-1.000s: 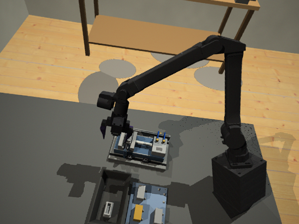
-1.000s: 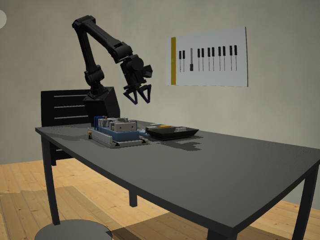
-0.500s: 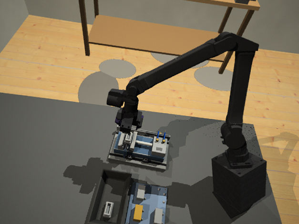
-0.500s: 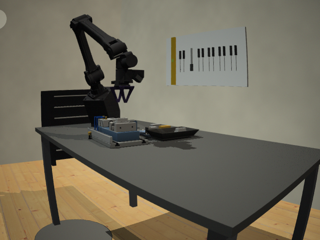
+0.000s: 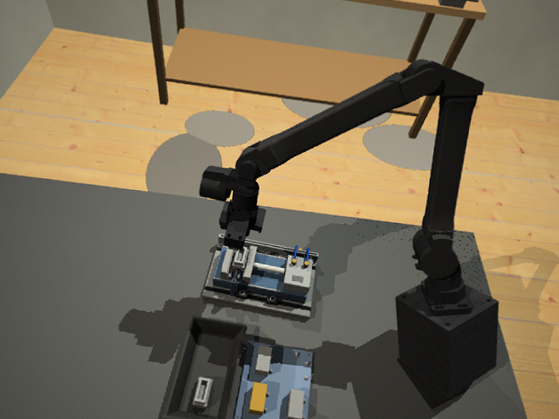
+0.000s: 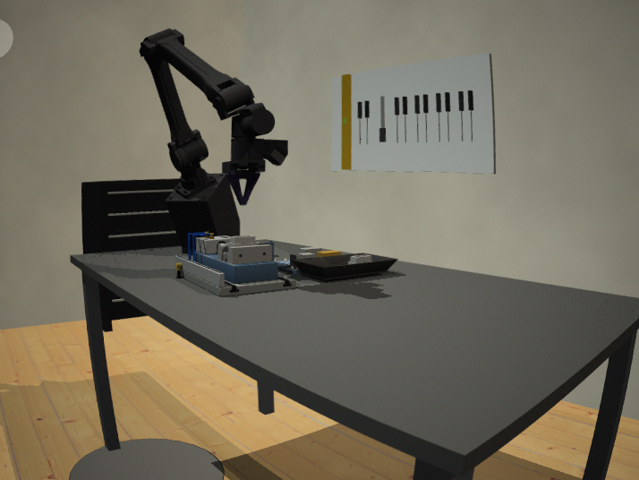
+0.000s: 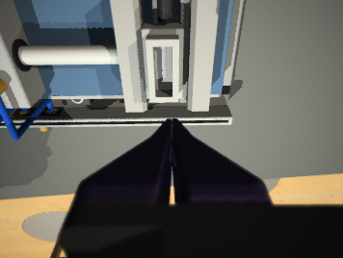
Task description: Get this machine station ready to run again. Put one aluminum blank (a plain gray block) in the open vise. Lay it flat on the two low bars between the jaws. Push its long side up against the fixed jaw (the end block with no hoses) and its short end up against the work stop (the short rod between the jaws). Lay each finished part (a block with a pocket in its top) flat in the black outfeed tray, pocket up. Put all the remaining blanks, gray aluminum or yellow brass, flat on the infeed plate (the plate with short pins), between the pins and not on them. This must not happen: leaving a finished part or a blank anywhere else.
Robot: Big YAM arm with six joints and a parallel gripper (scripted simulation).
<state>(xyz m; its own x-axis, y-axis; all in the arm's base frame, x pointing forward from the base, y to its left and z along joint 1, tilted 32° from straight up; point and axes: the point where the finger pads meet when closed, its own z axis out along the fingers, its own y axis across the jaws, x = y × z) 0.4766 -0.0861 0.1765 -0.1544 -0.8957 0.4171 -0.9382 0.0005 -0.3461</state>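
My hand is 120 mm above the moving jaw, 30 mm past it and 10 mm to the right of it. From my hand the other things lie so: fixed jaw 120 mm below, 30 mm ahead; work stop rod 100 mm below, 50 mm to the left; vise 150 mm below, 70 mm behind, 20 mm to the left.
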